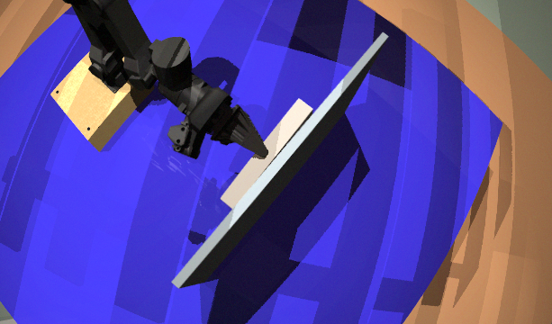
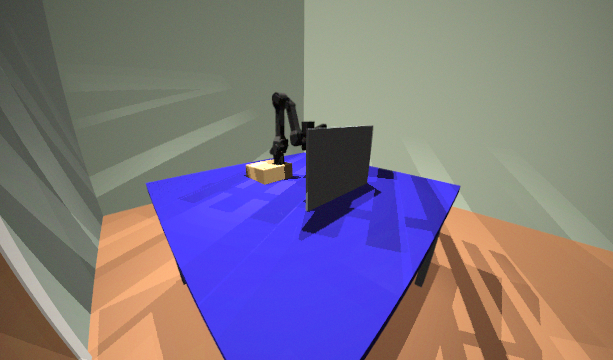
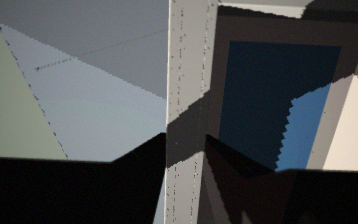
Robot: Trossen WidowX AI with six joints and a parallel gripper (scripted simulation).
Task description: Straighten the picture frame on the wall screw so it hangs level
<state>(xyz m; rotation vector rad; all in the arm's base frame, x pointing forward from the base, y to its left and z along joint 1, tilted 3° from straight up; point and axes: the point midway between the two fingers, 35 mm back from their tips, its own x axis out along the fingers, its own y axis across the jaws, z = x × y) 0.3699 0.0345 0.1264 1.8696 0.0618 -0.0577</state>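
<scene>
My gripper tip is now 50 mm above the picture frame and 20 mm to the right of it. Also, from my gripper tip: grey wall panel (70 mm below, 20 mm to the left, 20 mm ahead).
</scene>
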